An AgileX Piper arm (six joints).
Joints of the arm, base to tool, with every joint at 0 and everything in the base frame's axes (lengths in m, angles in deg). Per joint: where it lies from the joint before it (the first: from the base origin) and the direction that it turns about. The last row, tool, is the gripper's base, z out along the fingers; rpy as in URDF.
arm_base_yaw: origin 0 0 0.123 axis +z
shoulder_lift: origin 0 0 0 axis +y
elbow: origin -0.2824 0 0.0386 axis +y
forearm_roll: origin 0.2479 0 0.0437 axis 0.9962 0 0.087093
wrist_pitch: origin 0 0 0 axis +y
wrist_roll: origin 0.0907 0 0.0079 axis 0.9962 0 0.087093
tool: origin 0 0 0 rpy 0 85.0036 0
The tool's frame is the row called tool.
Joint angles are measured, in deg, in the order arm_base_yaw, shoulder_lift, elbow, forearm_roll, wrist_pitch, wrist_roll. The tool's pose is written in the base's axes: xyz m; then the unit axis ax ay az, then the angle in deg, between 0 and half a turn. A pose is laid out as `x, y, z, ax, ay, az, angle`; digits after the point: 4 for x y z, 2 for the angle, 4 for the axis.
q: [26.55, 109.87, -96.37, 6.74, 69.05, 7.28]
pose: 0.3562, 0.1892, 0.2718, -0.1519, 0.9846, 0.0862, 170.02
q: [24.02, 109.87, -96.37, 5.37, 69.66, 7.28]
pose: 0.3642, 0.1710, 0.2713, -0.1336, 0.9884, 0.0717, 170.03
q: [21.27, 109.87, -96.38, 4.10, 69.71, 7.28]
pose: 0.3725, 0.1516, 0.2712, -0.1127, 0.9919, 0.0591, 169.56
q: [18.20, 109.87, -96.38, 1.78, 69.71, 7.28]
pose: 0.3812, 0.1281, 0.2710, -0.0912, 0.9951, 0.0375, 168.88
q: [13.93, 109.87, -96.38, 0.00, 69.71, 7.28]
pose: 0.3903, 0.0968, 0.2710, -0.0580, 0.9981, 0.0190, 168.41
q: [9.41, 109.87, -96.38, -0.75, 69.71, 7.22]
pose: 0.3969, 0.0646, 0.2710, -0.0207, 0.9997, 0.0086, 168.22
